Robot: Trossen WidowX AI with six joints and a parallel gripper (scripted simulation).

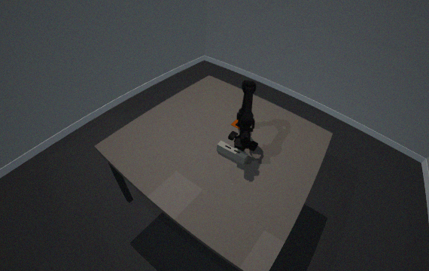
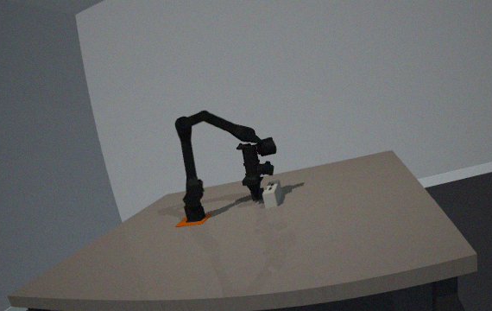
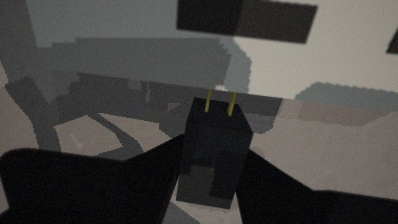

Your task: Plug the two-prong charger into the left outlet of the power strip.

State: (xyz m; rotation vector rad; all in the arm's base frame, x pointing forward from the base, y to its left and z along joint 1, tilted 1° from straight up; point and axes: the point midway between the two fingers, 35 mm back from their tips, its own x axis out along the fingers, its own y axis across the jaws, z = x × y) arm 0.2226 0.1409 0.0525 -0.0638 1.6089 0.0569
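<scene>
Now: the black two-prong charger 2 cm ahead of my gripper tip and 1 cm above it.
</scene>
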